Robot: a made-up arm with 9 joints. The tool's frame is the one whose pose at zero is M.
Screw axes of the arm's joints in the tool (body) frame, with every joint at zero. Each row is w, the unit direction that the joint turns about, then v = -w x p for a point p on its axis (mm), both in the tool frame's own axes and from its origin. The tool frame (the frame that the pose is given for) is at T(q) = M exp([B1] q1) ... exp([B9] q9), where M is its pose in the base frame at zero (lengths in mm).
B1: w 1 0 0 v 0 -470.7 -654.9
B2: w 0 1 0 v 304.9 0 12.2
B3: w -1 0 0 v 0 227.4 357.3
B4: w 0 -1 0 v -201.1 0 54.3
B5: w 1 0 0 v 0 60 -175.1
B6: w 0 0 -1 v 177.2 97.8 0
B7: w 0 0 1 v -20.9 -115.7 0
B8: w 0 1 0 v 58.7 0 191.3
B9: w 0 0 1 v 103.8 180.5 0
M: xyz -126.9 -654.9 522.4 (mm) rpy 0 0 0 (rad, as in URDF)
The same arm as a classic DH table. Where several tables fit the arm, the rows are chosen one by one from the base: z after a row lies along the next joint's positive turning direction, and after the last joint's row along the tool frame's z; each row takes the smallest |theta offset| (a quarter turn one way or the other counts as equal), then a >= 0, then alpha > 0; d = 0 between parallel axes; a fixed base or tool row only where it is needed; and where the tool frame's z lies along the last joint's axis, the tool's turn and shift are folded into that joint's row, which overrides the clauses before.
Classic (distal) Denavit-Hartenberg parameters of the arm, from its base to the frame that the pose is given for. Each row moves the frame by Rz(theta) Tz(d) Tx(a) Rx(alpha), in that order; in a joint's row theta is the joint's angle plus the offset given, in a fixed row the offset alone. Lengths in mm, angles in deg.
base (fixed): theta0 90.00  d 51.7  a 0.0  alpha 90.00
joint 1: theta0 90.00  d -114.7  a 165.8  alpha 90.00
joint 2: theta0 0.00  d -297.6  a 77.5  alpha 90.00
joint 3: theta0 0.00  d 66.5  a 26.3  alpha 90.00
joint 4: theta0 0.00  d 182.2  a 261.1  alpha 90.00
joint 5: theta0 90.00  d 152.1  a 352.3  alpha -90.00
joint 6: theta0 6.53  d 0.0  a -157.3  alpha 180.00
joint 7: theta0 -83.47  d -118.7  a -75.6  alpha 90.00
joint 8: theta0 0.00  d 124.7  a 371.8  alpha -90.00
joint 9: theta0 -29.90  d 0.0  a -208.2  alpha 0.00
tool (fixed): theta0 -150.10  d 58.7  a 0.0  alpha 0.00

